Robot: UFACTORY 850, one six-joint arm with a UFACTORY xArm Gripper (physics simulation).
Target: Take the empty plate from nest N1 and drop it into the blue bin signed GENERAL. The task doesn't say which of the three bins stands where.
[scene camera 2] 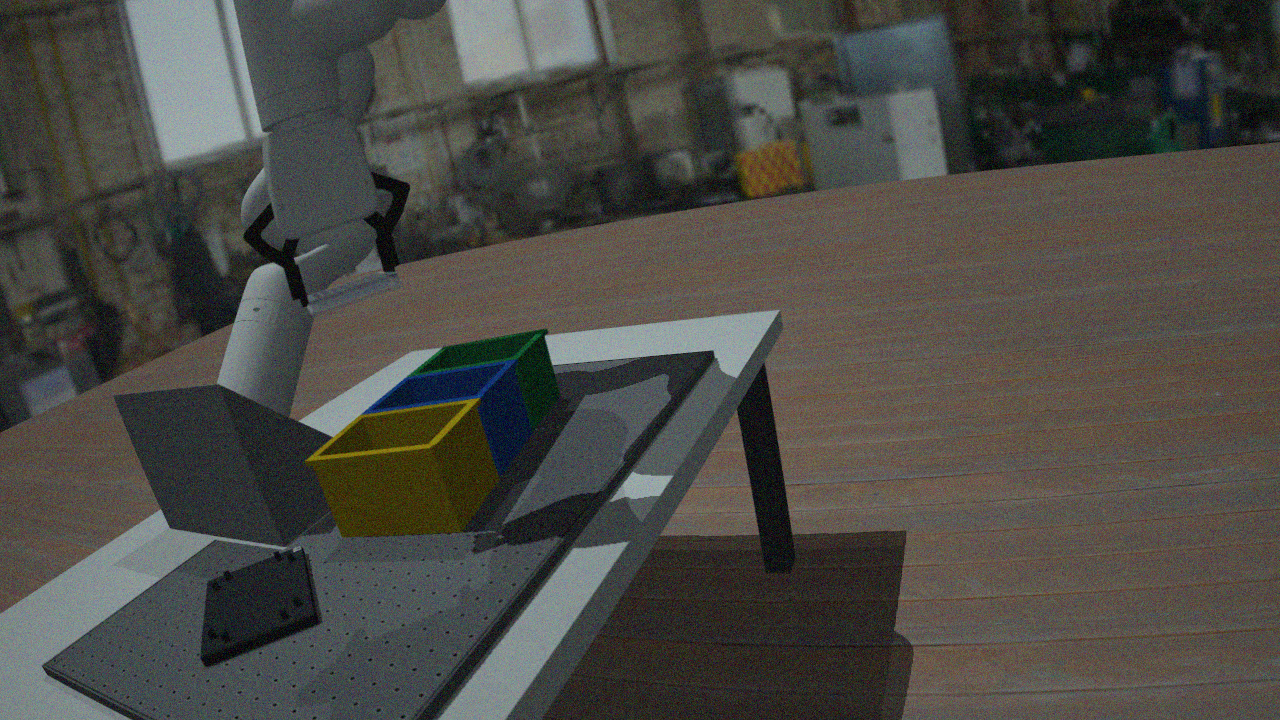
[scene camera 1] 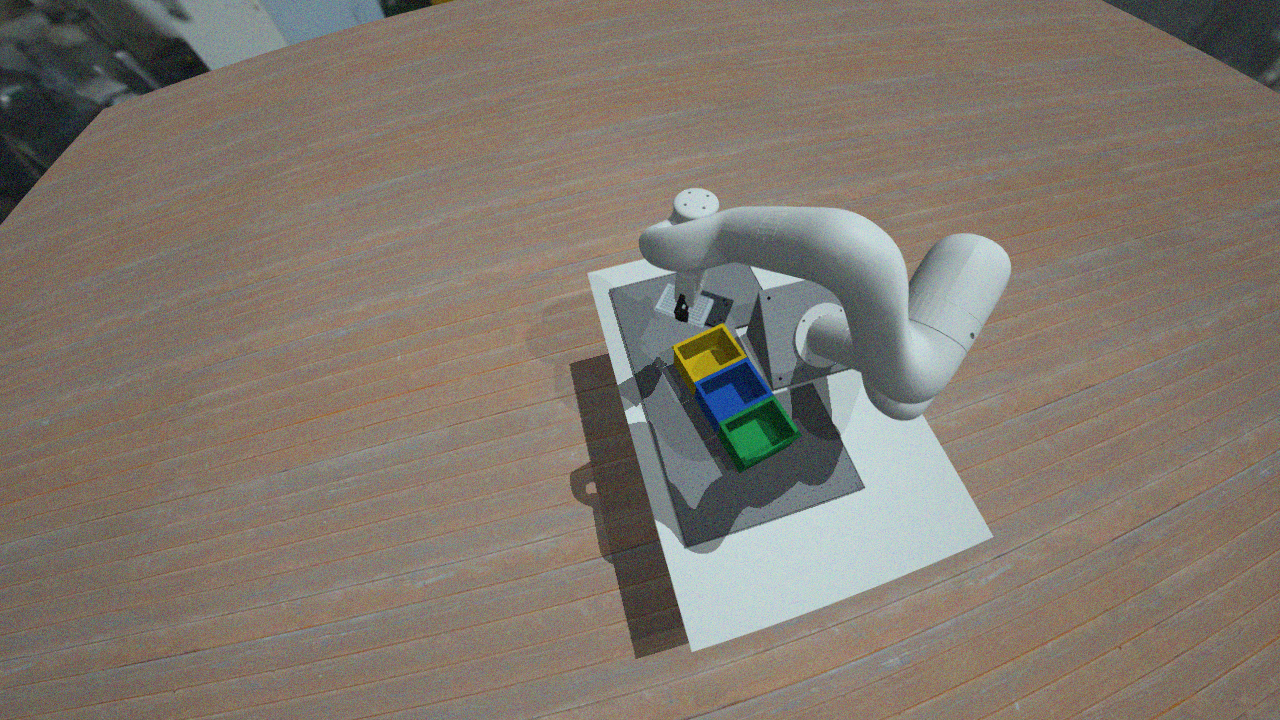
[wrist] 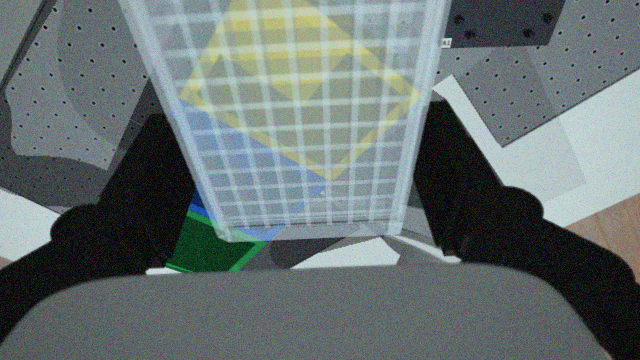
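My gripper (scene camera 1: pixel 682 309) (scene camera 2: pixel 347 286) (wrist: pixel 301 141) is shut on the clear, gridded plate (scene camera 1: pixel 665 296) (scene camera 2: pixel 359 290) (wrist: pixel 310 200), with one black finger at each long side. It holds the plate well above the board. In the wrist view the yellow bin and part of the blue bin show through the plate. The blue bin (scene camera 1: pixel 735 389) (scene camera 2: pixel 507 420) (wrist: pixel 197 200) stands between the yellow and green bins. The GENERAL sign cannot be read in these views. A black nest (scene camera 1: pixel 718 308) (scene camera 2: pixel 259 604) (wrist: pixel 500 22) stands empty on the board; its small label is hard to read.
The yellow bin (scene camera 1: pixel 707 360) (scene camera 2: pixel 407 492) and the green bin (scene camera 1: pixel 760 438) (scene camera 2: pixel 541 376) (wrist: pixel 210 245) adjoin the blue bin in a row. A grey box (scene camera 1: pixel 774 358) (scene camera 2: pixel 201 474) stands beside them. The perforated board (scene camera 1: pixel 832 474) (scene camera 2: pixel 393 626) (wrist: pixel 590 65) lies on the white table (scene camera 1: pixel 895 537) (scene camera 2: pixel 626 335).
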